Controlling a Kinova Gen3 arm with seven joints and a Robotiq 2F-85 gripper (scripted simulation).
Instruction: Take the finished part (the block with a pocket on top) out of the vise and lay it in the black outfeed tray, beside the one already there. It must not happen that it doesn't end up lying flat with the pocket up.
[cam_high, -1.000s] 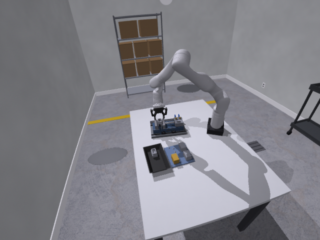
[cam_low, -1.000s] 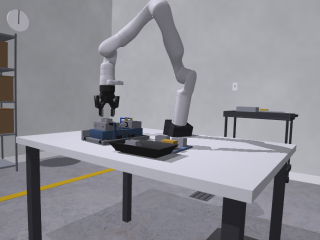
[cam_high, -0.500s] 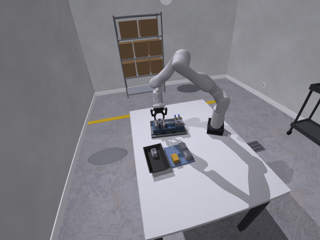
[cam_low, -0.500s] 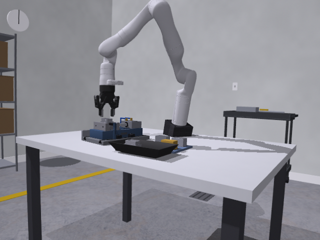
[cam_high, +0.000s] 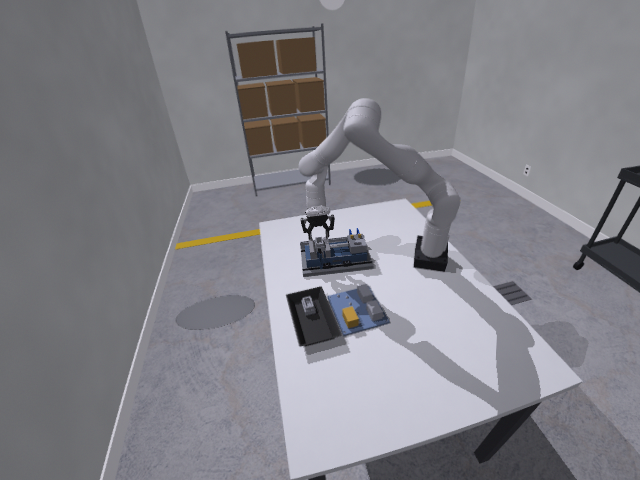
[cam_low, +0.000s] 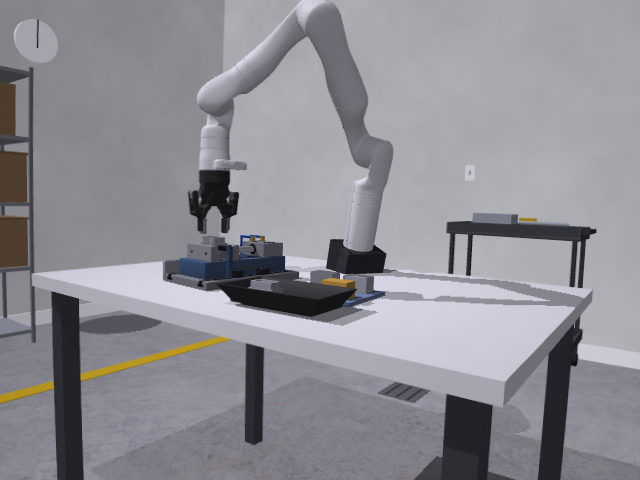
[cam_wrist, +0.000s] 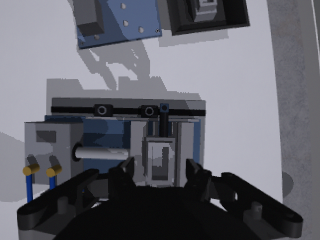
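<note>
The blue vise is 70 mm behind my hand, 10 mm to the left of it and 100 mm below it. Round my hand: yellow block (20 mm behind, 360 mm to the left, 110 mm below); then blue fixture plate (60 mm behind, 310 mm to the left, 130 mm below).
</note>
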